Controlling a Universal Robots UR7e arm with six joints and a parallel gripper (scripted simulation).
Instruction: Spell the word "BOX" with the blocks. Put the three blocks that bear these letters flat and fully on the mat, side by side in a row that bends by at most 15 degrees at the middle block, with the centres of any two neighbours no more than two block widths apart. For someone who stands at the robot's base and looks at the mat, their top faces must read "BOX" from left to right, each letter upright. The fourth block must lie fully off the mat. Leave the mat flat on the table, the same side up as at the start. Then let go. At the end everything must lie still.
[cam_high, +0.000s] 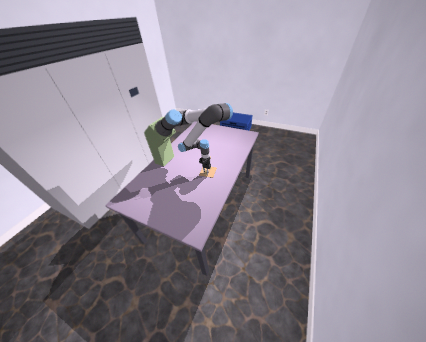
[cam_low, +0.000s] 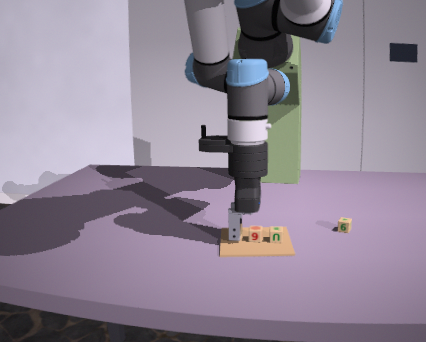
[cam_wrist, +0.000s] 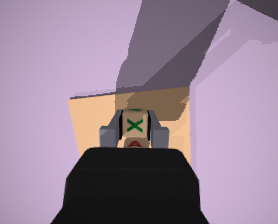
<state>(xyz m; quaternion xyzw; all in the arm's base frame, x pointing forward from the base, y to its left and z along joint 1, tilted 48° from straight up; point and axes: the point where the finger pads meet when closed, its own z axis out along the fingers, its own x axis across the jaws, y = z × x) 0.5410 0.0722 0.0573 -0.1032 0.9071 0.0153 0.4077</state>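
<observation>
The mat is 1 cm behind my hand, 4 cm to the left of it and 2 cm below it.
</observation>
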